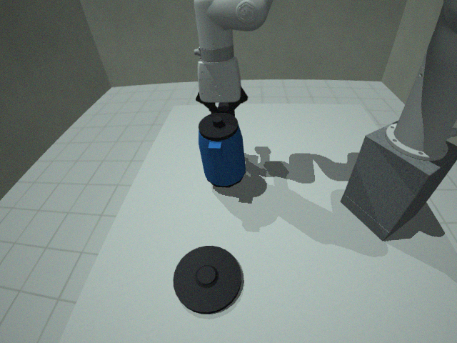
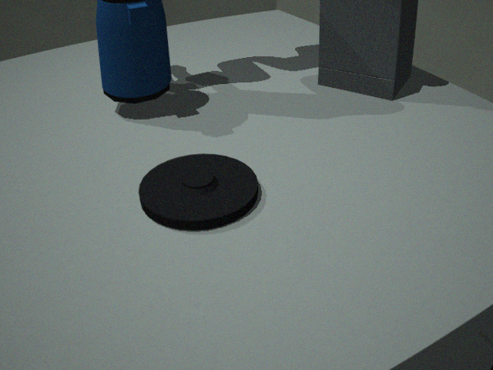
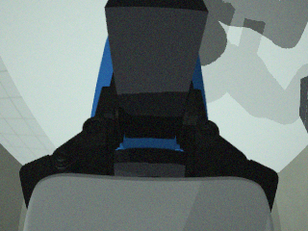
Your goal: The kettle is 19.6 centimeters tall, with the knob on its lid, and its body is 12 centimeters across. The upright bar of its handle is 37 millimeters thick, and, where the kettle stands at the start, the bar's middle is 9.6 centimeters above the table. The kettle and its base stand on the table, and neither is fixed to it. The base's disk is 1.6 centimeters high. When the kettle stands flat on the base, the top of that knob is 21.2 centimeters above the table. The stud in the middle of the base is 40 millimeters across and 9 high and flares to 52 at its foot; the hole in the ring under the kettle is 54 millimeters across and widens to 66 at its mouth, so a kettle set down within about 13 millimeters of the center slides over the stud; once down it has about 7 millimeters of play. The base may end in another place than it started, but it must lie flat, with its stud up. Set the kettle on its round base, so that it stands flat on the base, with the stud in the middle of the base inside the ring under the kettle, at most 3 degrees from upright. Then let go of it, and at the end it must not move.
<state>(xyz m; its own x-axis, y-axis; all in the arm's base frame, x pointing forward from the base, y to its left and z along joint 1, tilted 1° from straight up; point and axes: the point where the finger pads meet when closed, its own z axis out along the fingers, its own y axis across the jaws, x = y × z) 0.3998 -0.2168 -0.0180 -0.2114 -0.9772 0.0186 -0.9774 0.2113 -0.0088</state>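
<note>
Right now the blue kettle is 6 cm below my hand, 3 cm to the left of it and 1 cm ahead of it. From my hand the other things lie so: round black base 35 cm to the left, 19 cm below, 7 cm ahead.
</note>
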